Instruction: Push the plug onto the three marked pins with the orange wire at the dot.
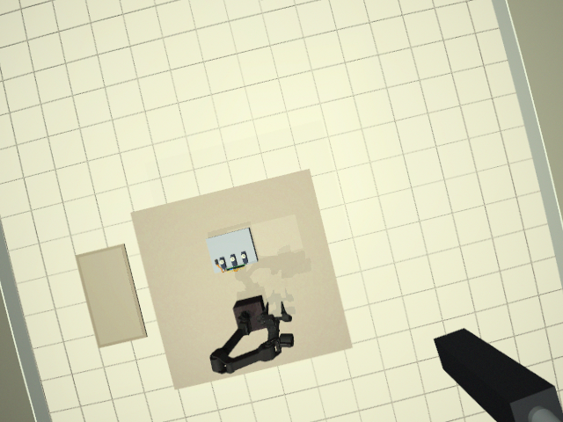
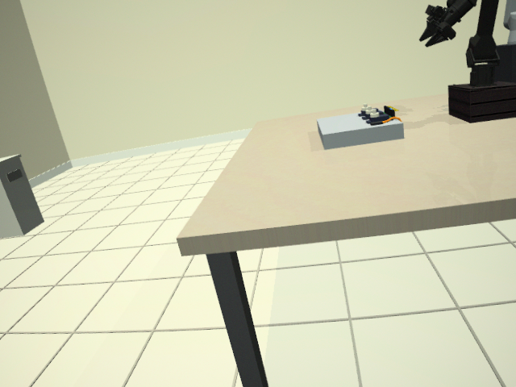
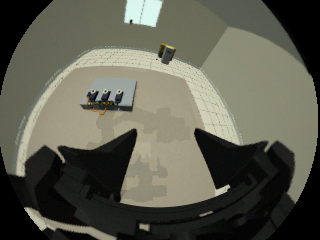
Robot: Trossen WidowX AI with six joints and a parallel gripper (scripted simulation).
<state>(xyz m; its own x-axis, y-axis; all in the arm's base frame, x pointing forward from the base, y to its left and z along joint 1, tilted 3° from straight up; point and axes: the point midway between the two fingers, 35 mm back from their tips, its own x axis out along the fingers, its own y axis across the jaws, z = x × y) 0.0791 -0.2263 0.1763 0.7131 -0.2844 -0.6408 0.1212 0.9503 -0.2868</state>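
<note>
Now: gripper tip 22 cm short of the blue band, 24 cm to the right of it and 19 cm above it. The rest, counted from my gripper tip: grey printed holder (37 cm ahead, 20 cm to the left, 24 cm below).
</note>
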